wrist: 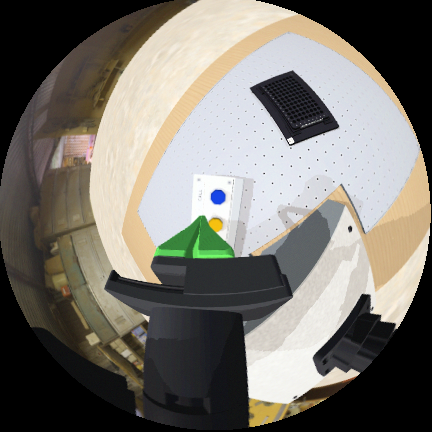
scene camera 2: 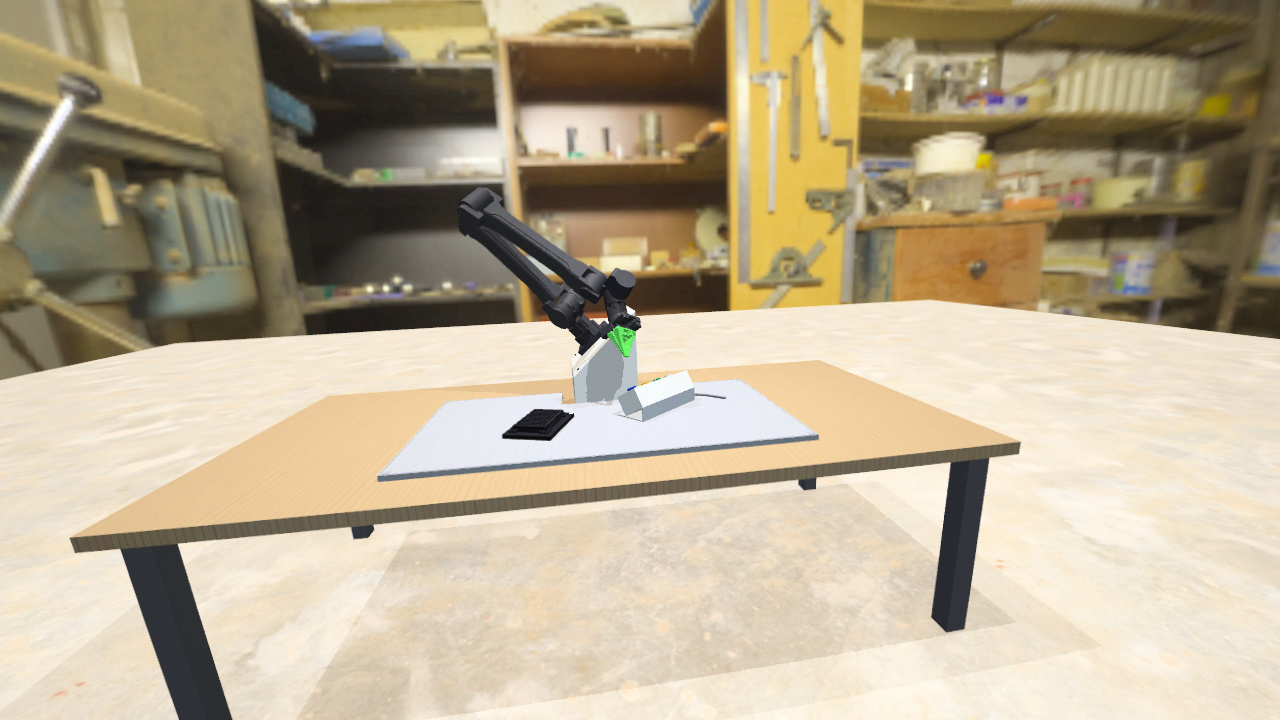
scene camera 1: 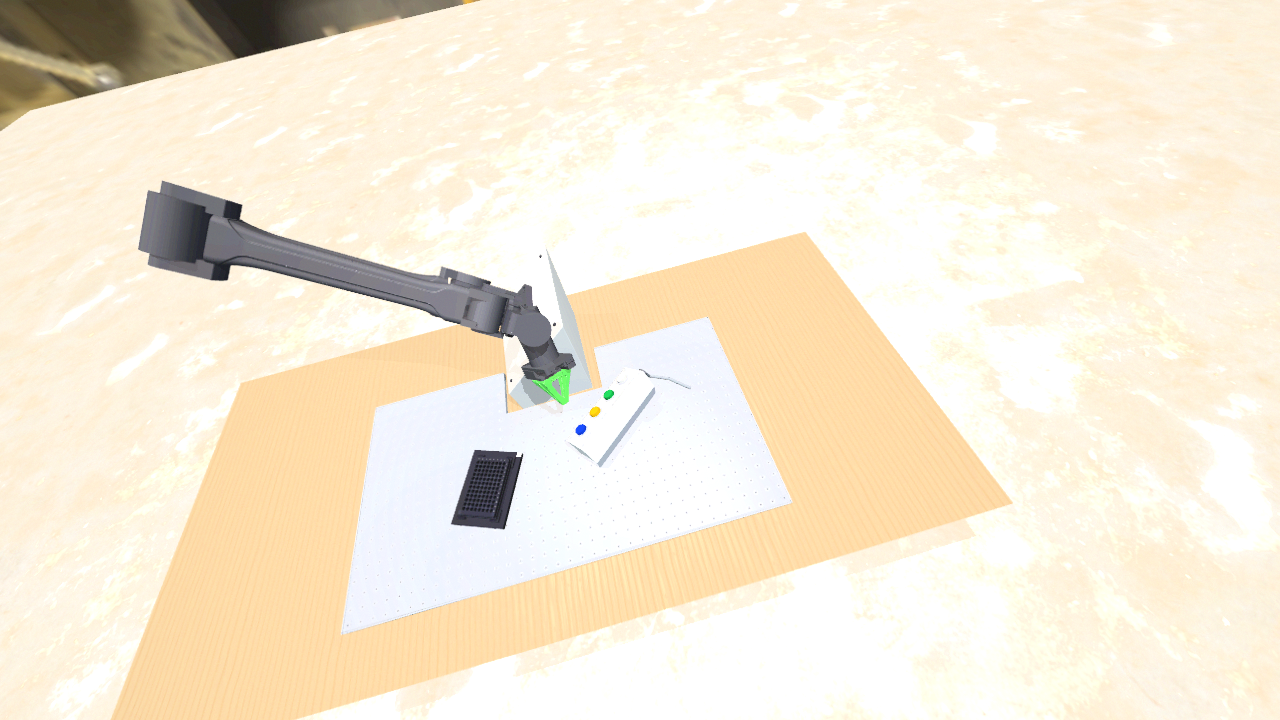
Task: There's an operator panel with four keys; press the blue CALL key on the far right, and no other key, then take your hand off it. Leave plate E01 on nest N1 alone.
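Places are measured from the arm's base along level axes (x left, y back, z up), in metres.
Pixels of known places: gripper, fingertip midpoint: (wrist: 202, 219) (scene camera 2: 626, 356) (scene camera 1: 565, 403); arm's base, origin of the base link: (wrist: 343, 336) (scene camera 2: 595, 339).
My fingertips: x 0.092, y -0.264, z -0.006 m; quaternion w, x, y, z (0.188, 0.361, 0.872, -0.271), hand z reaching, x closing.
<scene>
Ahead of a thing's pixels: the offset from my fingertips to its top centre. "spot": to the spot under its first point. Level surfaces: height alone.
A white operator panel {dx +0.079, dy +0.007, dz -0.062 m} (scene camera 1: 617, 428) (scene camera 2: 662, 400) (wrist: 237, 205) has a blue CALL key {dx +0.010, dy -0.030, dz -0.071 m} (scene camera 1: 580, 429) (wrist: 218, 197) at one end, then a yellow key {dx +0.046, dy +0.005, dz -0.071 m} (scene camera 1: 594, 411) (wrist: 215, 224) and a green key {dx +0.081, dy +0.041, dz -0.071 m} (scene camera 1: 608, 394). The fourth key cannot be made out. My gripper (scene camera 1: 564, 402) (scene camera 2: 625, 354) (wrist: 202, 219) has green fingers, is shut and empty, and hangs above and apart from the panel. In the wrist view its tips overlap the panel beside the yellow key and hide the rest. A black plate on its nest {spot: dx -0.219, dy -0.098, dz -0.121 m} (scene camera 1: 486, 486) (scene camera 2: 537, 423) (wrist: 295, 102) lies away from the gripper.
A pale perforated board {dz -0.146 m} (scene camera 1: 662, 501) (scene camera 2: 447, 456) (wrist: 200, 135) lies on a wooden table {dz -0.159 m} (scene camera 1: 895, 447) (scene camera 2: 268, 483). The white arm base (scene camera 1: 572, 344) (scene camera 2: 604, 380) (wrist: 310, 320) stands close behind the gripper. A grey cable (scene camera 1: 671, 381) (scene camera 2: 711, 396) leaves the panel's far end.
</scene>
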